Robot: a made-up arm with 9 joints. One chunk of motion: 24 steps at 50 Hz.
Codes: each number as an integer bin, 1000 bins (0 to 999) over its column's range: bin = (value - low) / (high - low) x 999, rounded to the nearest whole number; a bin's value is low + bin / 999 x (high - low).
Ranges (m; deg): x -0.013..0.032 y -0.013..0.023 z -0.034..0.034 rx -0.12..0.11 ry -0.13..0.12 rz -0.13..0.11
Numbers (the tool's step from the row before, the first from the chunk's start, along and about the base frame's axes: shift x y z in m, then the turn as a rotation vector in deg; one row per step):
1: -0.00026 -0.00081 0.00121 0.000 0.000 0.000
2: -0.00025 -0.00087 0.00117 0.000 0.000 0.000
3: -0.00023 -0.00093 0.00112 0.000 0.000 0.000
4: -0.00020 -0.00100 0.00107 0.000 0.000 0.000
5: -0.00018 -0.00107 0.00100 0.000 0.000 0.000
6: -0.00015 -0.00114 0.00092 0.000 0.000 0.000
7: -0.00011 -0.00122 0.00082 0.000 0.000 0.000
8: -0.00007 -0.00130 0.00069 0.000 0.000 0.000
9: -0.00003 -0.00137 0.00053 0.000 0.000 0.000
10: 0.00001 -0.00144 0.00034 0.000 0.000 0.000
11: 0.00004 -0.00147 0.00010 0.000 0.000 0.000
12: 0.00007 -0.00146 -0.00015 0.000 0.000 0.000
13: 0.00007 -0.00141 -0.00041 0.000 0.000 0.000
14: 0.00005 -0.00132 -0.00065 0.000 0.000 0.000
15: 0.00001 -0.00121 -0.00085 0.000 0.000 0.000
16: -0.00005 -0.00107 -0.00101 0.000 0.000 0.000
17: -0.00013 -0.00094 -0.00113 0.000 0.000 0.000
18: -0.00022 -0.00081 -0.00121 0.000 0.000 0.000
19: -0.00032 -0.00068 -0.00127 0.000 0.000 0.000
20: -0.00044 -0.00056 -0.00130 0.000 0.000 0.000
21: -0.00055 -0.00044 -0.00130 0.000 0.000 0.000
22: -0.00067 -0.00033 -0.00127 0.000 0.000 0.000
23: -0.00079 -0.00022 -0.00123 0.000 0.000 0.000
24: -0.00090 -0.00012 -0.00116 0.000 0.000 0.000
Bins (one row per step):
1: 283 338 517 521 519 541
2: 283 337 517 521 519 541
3: 283 335 516 521 519 541
4: 284 333 515 521 519 541
5: 285 331 514 521 519 541
6: 285 329 513 521 519 541
7: 286 327 512 521 519 541
8: 287 325 510 521 519 541
9: 288 323 507 521 519 541
10: 289 321 504 521 519 541
11: 289 320 501 521 519 541
12: 290 320 497 521 519 541
13: 290 322 493 521 519 541
14: 290 324 490 521 519 541
15: 289 327 487 521 519 541
16: 287 331 485 521 519 541
17: 286 335 483 521 519 541
18: 284 338 482 521 519 541
19: 281 342 481 521 519 541
20: 279 345 480 521 519 541
21: 276 349 480 521 519 541
22: 274 352 481 521 519 541
23: 271 355 481 521 519 541
24: 269 357 482 521 519 541

